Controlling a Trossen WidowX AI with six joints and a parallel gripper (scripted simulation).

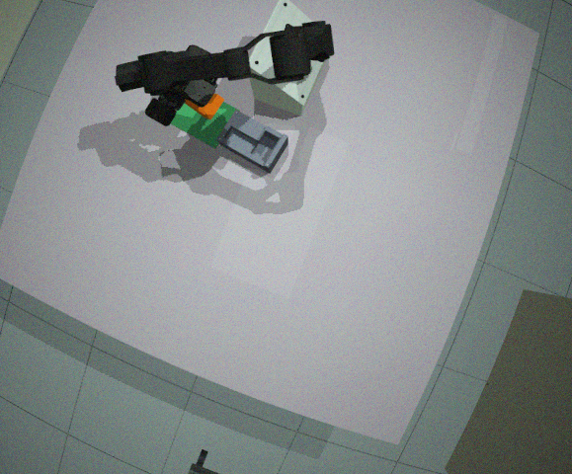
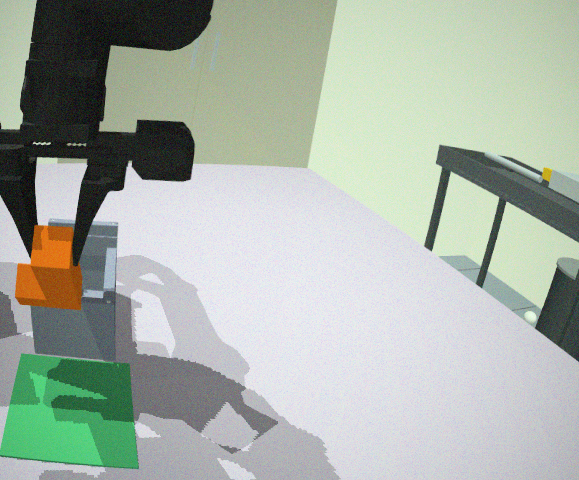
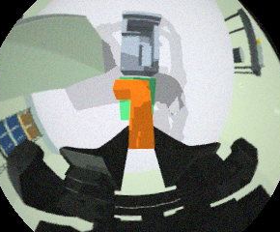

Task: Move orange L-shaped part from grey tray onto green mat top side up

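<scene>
Now: the green mat 10 mm ahead of my gripper tip, 20 mm to the left of it and 170 mm below it. From my gripper tip the other things lie so: orange L-shaped part 30 mm to the left, 30 mm below.
</scene>
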